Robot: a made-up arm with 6 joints. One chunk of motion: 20 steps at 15 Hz.
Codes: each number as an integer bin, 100 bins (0 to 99) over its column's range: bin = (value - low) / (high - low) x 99, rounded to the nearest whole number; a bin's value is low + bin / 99 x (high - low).
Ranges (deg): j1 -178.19..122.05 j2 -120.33..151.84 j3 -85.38..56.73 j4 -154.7..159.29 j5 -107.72..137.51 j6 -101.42..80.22
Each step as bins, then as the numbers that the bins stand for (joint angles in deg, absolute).
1 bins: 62 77 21 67 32 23
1 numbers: 9.84 91.36 -55.24 57.80 -28.45 -59.22
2 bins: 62 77 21 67 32 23
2 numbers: 9.84 91.36 -55.24 57.80 -28.45 -59.22
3 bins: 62 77 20 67 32 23
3 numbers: 9.84 91.36 -56.67 57.80 -28.45 -59.22
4 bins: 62 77 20 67 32 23
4 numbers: 9.84 91.36 -56.67 57.80 -28.45 -59.22
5 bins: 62 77 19 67 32 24
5 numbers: 9.84 91.36 -58.11 57.80 -28.45 -57.39
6 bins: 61 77 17 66 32 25
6 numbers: 6.81 91.36 -60.98 54.63 -28.45 -55.55
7 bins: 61 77 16 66 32 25
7 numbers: 6.81 91.36 -62.41 54.63 -28.45 -55.55
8 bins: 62 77 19 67 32 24
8 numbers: 9.84 91.36 -58.11 57.80 -28.45 -57.39
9 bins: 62 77 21 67 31 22
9 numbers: 9.84 91.36 -55.24 57.80 -30.93 -61.06
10 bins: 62 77 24 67 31 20
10 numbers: 9.84 91.36 -50.93 57.80 -30.93 -64.73
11 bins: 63 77 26 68 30 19
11 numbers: 12.87 91.36 -48.06 60.97 -33.41 -66.56
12 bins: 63 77 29 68 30 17
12 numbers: 12.87 91.36 -43.75 60.97 -33.41 -70.23
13 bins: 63 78 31 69 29 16
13 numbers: 12.87 94.11 -40.88 64.14 -35.88 -72.06
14 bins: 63 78 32 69 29 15
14 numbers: 12.87 94.11 -39.45 64.14 -35.88 -73.90
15 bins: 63 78 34 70 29 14
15 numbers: 12.87 94.11 -36.57 67.31 -35.88 -75.73
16 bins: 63 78 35 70 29 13
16 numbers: 12.87 94.11 -35.14 67.31 -35.88 -77.57
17 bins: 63 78 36 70 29 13
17 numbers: 12.87 94.11 -33.70 67.31 -35.88 -77.57
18 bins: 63 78 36 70 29 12
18 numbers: 12.87 94.11 -33.70 67.31 -35.88 -79.40
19 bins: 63 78 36 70 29 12
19 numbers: 12.87 94.11 -33.70 67.31 -35.88 -79.40
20 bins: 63 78 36 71 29 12
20 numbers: 12.87 94.11 -33.70 70.48 -35.88 -79.40
